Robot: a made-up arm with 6 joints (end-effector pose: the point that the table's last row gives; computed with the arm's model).
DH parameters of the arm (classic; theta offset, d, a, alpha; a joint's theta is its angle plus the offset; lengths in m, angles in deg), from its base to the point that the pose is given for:
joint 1: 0 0.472 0 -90
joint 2: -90 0 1.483 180
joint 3: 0 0 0 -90
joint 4: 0 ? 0 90
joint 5: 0 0.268 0 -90
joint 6: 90 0 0 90
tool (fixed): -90 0 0 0
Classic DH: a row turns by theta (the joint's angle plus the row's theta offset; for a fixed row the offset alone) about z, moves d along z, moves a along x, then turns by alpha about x.
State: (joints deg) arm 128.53 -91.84 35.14 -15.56 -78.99 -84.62
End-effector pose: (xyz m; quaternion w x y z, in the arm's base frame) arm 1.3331 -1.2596 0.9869 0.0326 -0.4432 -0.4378 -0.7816
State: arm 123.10 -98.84 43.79 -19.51 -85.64 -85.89
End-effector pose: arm 1.2643 -1.4769 0.7098 0.0566 -0.4670 -0.3605 -0.8055
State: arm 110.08 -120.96 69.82 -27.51 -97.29 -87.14
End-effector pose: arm 0.8870 -1.7343 -0.2909 0.1302 -0.5242 -0.0232 -0.8413
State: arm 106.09 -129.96 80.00 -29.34 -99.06 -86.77
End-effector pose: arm 0.7138 -1.6315 -0.6913 0.1665 -0.5296 0.1347 -0.8208
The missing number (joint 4, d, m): -0.65
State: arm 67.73 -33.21 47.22 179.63 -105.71 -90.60
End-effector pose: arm -0.5155 -0.5517 2.3540 0.3619 0.4284 -0.5667 -0.6036
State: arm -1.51 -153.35 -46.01 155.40 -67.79 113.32
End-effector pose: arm -0.9586 0.2690 -0.2662 0.0676 -0.1800 0.7783 -0.5977
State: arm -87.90 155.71 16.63 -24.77 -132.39 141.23
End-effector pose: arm -0.2415 -0.0542 -1.2206 0.4217 0.6914 -0.3358 0.4809
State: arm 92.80 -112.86 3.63 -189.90 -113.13 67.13
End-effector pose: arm -0.1808 -1.7086 0.4571 0.7557 -0.1532 0.5611 -0.3012
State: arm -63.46 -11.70 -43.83 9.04 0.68 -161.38
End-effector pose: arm -0.1152 -0.3617 1.6142 0.0572 0.8295 -0.4357 -0.3446
